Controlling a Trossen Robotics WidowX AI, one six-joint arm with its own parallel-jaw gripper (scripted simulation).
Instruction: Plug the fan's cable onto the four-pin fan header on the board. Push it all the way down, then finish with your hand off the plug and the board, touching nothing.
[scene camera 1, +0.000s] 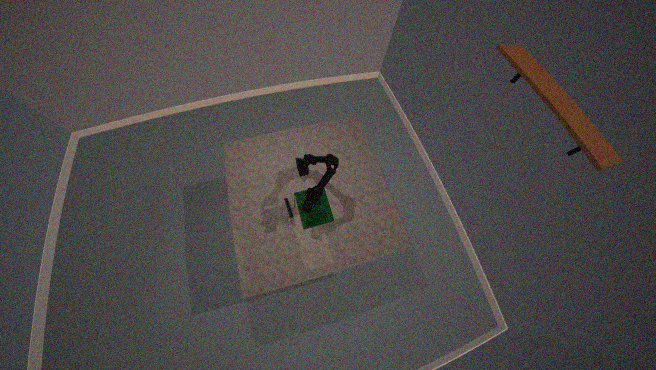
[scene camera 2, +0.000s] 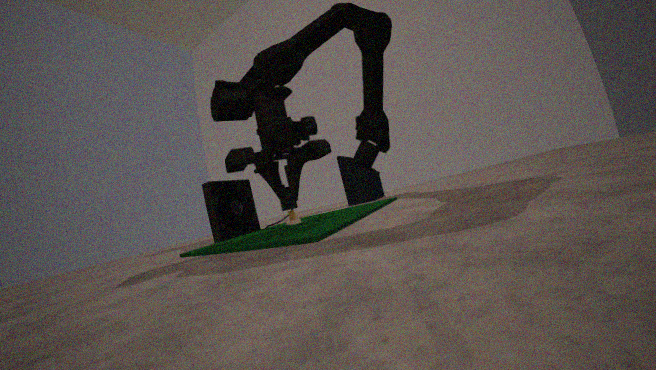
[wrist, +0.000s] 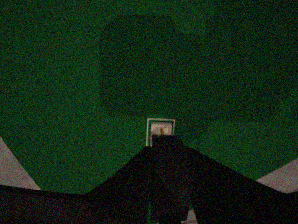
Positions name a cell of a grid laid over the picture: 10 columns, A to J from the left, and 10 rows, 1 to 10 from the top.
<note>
In view: the gripper (scene camera 2: E6) and a green board (wrist: C4).
The gripper shows as well in the wrist view (wrist: F7).
</note>
